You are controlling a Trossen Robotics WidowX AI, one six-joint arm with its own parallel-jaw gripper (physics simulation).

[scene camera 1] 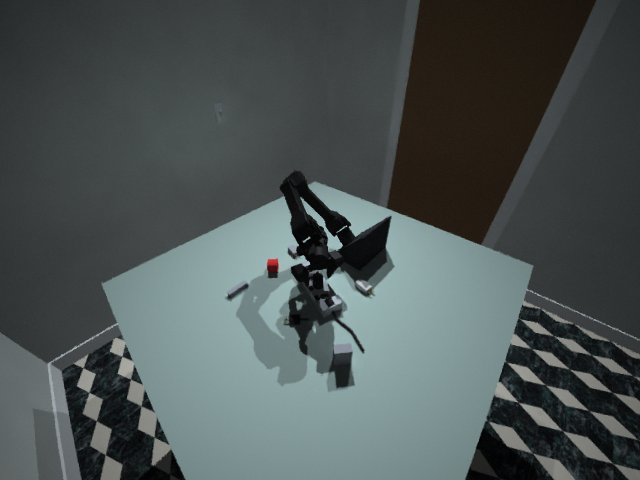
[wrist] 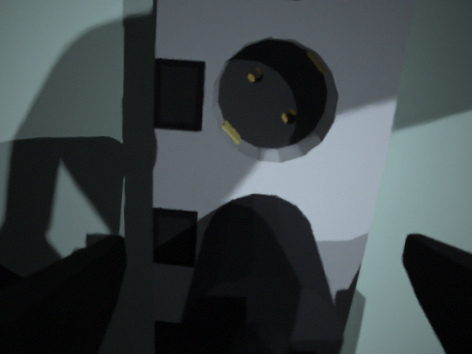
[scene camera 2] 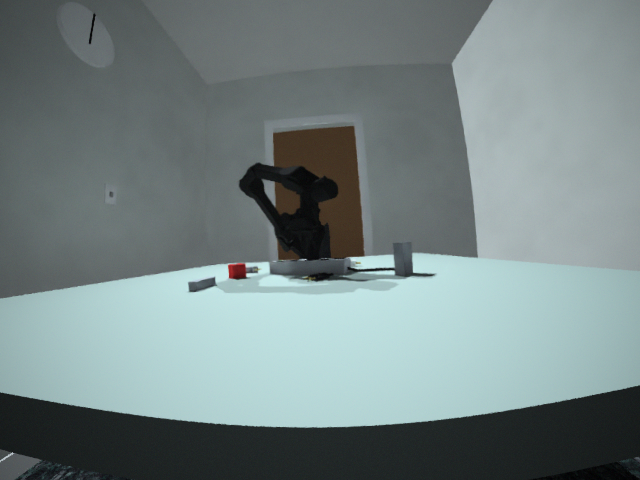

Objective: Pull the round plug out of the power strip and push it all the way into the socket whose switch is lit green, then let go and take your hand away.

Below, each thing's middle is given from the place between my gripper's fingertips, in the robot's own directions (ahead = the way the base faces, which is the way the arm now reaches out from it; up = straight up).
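The round black plug (wrist: pixel 259 275) is right here in the picture, and my gripper is 10 mm below it.
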